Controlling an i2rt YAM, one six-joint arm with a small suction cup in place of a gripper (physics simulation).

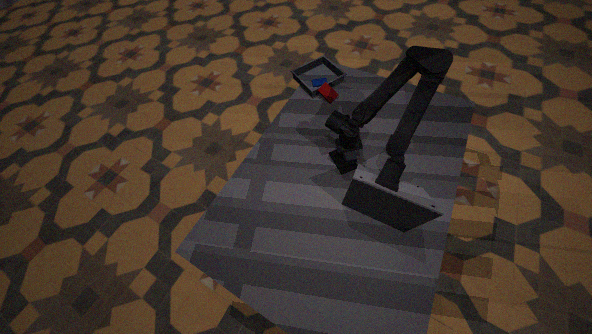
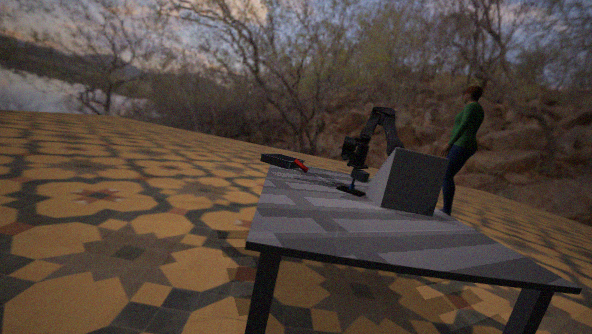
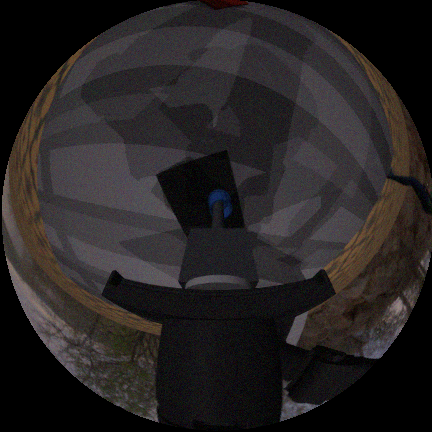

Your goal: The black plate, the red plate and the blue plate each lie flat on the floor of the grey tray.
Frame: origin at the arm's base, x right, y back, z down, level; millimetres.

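Seen in the pictures: hand at its tool point: (image 2: 350, 190) (image 3: 217, 194); arm's base at its link origin: (image 1: 387, 181) (image 2: 404, 169).
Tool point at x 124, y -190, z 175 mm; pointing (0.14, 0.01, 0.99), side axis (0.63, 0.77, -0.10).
Note:
Offsets run from my tool point to a thing's middle. Level surfaces: height alone.
The black plate @(dx -22, dy -3, dz -5 mm) (image 1: 342, 165) (image 2: 351, 191) (image 3: 193, 187) lies flat on the table, just left of the arm's base. My suction cup (image 1: 347, 158) (image 2: 351, 185) (image 3: 219, 200) points straight down and sits on the middle of this plate, pressed against its top. The grey tray @(dx +419, dy -387, dz -25 mm) (image 1: 300, 79) (image 2: 278, 160) stands at the table's far corner. The blue plate @(dx +393, dy -359, dz -8 mm) (image 1: 318, 81) lies flat on the tray's floor. The red plate @(dx +313, dy -264, dz -32 mm) (image 1: 328, 92) (image 2: 300, 165) (image 3: 223, 3) leans tilted against the tray's near rim, partly on the table.
The arm's dark base block (image 1: 389, 205) (image 2: 408, 180) stands right beside the black plate. The grey patterned table @(dz +0 mm) (image 1: 314, 249) (image 2: 372, 232) ends close behind the tray. A person in green (image 2: 463, 136) stands beyond the table.

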